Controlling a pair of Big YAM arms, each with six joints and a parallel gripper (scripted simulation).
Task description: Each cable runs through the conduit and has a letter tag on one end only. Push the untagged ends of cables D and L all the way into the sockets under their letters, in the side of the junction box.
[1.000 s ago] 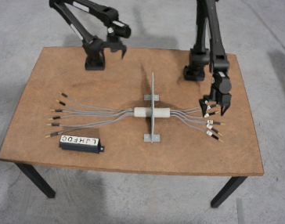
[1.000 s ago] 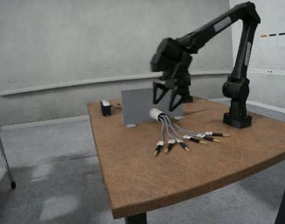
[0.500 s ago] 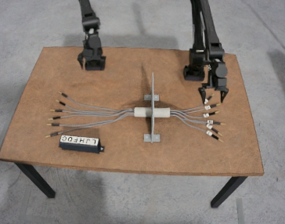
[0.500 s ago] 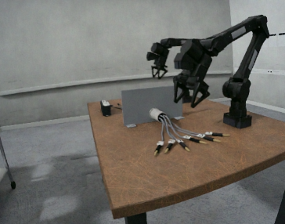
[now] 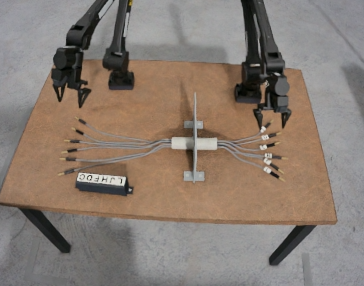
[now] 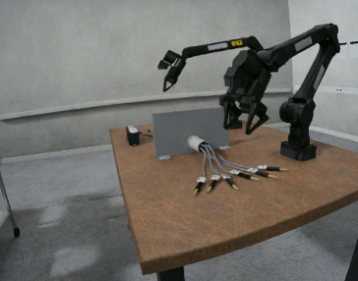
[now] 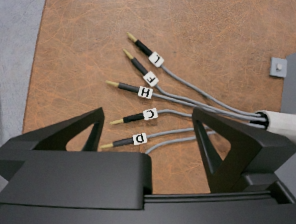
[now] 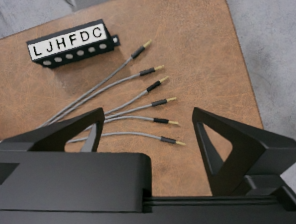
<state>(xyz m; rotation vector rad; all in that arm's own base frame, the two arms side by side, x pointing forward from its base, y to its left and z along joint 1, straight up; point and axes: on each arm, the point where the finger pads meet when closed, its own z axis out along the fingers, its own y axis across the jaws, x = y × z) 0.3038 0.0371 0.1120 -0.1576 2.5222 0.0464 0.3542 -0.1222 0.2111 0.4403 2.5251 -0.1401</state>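
Now: the tagged cable end 130 mm below my left hand, 130 mm ahead of it and 50 mm to the left of it.
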